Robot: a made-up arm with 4 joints.
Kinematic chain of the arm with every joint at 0, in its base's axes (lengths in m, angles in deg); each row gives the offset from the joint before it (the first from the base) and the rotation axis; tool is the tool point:
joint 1: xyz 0 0 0.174 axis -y
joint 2: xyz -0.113 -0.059 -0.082 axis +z
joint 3: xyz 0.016 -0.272 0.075 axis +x
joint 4: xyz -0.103 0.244 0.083 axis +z
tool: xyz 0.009 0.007 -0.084
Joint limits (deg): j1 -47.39..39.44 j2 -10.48..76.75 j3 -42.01..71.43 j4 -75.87..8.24
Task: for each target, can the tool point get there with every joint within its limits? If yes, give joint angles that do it. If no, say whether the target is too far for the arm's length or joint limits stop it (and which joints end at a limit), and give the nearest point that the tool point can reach.
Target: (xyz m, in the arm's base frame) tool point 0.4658 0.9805 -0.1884
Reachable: no: too far | nearest point -0.0858 -0.0838 -0.0334 | short by 1.209 m
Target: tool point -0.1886 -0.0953 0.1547
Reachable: yes | joints -6.64 7.08 -7.66 -21.60
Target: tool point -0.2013 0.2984 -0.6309
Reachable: no: too far | nearest point -0.0659 -0.1285 -0.0894 | short by 0.703 m
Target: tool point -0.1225 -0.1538 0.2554
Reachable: yes | joints 22.84 67.65 32.32 -38.53
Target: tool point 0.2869 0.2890 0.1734
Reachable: no: joint limits stop it (at a limit: joint 1, joint 2, joint 3) | nearest point 0.2038 -0.1769 0.2826 | short by 0.486 m
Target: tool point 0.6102 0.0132 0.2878
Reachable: no: joint limits stop it (at a limit: joint 1, joint 2, joint 3) | nearest point 0.2072 -0.1789 0.2898 | short by 0.446 m
